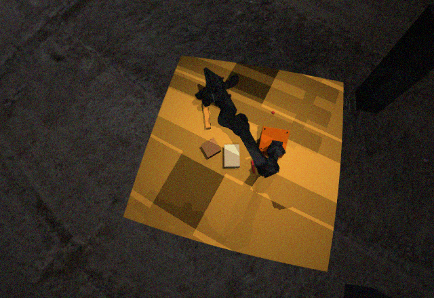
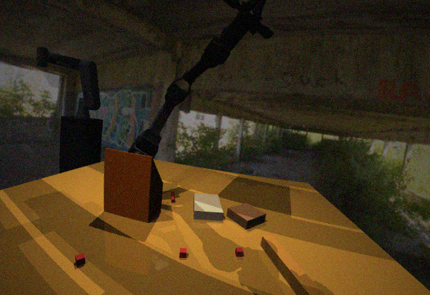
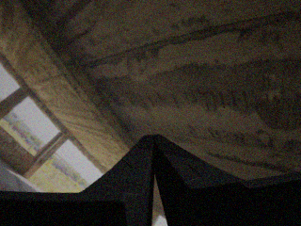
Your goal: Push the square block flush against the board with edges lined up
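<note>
The red peg is 250 mm behind my gripper tip, 170 mm to the left of it and 720 mm below it. The rest, counted from my gripper tip: flat brown square block (40 mm ahead, 110 mm to the left, 710 mm below).
</note>
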